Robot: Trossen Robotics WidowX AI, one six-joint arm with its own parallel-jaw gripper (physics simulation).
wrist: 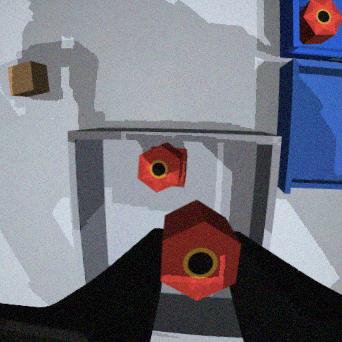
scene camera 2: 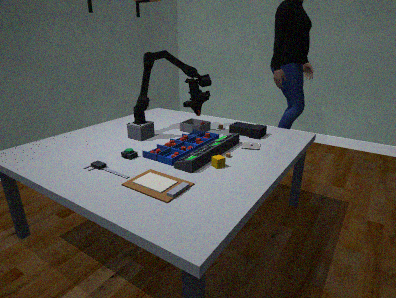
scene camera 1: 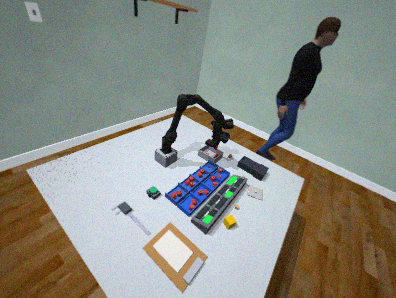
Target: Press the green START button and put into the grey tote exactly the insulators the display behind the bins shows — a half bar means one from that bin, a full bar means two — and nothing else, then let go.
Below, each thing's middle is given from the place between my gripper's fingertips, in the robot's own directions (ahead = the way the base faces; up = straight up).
Labels:
I see my gripper 90 mm above the grey tote (wrist: 234,172), 40 mm past it and 10 mm to the right of it.

